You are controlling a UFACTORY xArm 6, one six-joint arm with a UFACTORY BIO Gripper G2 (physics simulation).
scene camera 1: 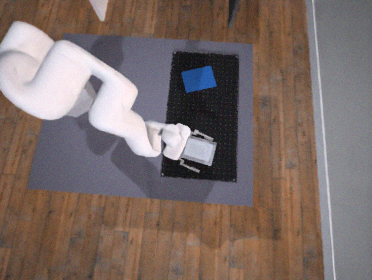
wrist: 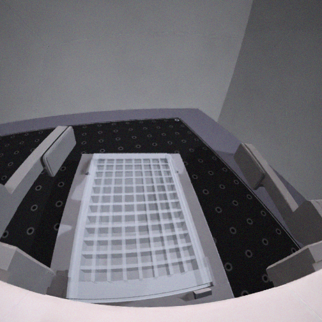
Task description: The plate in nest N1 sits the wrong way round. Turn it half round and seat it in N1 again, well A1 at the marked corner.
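Observation:
The pale, translucent plate (scene camera 1: 199,149) (wrist: 137,215) lies flat in the grey nest (scene camera 1: 214,154) (wrist: 65,245), with its grid of wells facing up. Nest border shows along both long sides of the plate in the wrist view. My gripper (scene camera 1: 206,155) (wrist: 154,158) is open and empty. Its two fingers stand wide apart, one out beyond each long side of the plate, and do not touch it. The well labels and the marked corner cannot be made out. The near end of the nest is partly hidden by the gripper body in the wrist view.
A blue rectangle (scene camera 1: 199,79) lies towards the other end of the black perforated board (scene camera 1: 200,112) (wrist: 250,225). The board lies on a grey-purple mat (scene camera 1: 150,55). The arm (scene camera 1: 112,100) reaches across the mat from the left in the scene view.

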